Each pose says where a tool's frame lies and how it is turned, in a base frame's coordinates. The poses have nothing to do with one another.
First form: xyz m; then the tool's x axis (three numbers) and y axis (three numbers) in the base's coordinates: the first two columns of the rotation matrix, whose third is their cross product.
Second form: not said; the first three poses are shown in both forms.
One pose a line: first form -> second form
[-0.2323 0.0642 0.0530 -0.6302 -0.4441 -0.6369 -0.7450 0.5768 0.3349] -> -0.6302 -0.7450 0.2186 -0.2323; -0.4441 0.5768 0.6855 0.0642; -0.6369 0.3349 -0.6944 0.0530; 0 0 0 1
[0.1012 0.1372 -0.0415 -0.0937 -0.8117 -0.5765 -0.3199 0.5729 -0.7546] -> -0.0937 -0.3199 0.9428 0.1012; -0.8117 0.5729 0.1137 0.1372; -0.5765 -0.7546 -0.3133 -0.0415; 0 0 0 1
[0.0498 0.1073 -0.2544 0.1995 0.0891 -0.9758 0.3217 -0.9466 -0.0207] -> 0.1995 0.3217 -0.9255 0.0498; 0.0891 -0.9466 -0.3098 0.1073; -0.9758 -0.0207 -0.2175 -0.2544; 0 0 0 1
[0.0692 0.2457 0.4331 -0.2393 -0.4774 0.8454 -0.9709 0.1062 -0.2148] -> -0.2393 -0.9709 0.0128 0.0692; -0.4774 0.1062 -0.8722 0.2457; 0.8454 -0.2148 -0.4889 0.4331; 0 0 0 1
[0.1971 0.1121 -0.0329 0.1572 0.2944 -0.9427 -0.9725 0.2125 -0.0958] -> 0.1572 -0.9725 0.1721 0.1971; 0.2944 0.2125 0.9318 0.1121; -0.9427 -0.0958 0.3197 -0.0329; 0 0 0 1
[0.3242 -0.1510 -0.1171 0.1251 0.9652 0.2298 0.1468 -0.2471 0.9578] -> 0.1251 0.1468 0.9813 0.3242; 0.9652 -0.2471 -0.0861 -0.1510; 0.2298 0.9578 -0.1726 -0.1171; 0 0 0 1
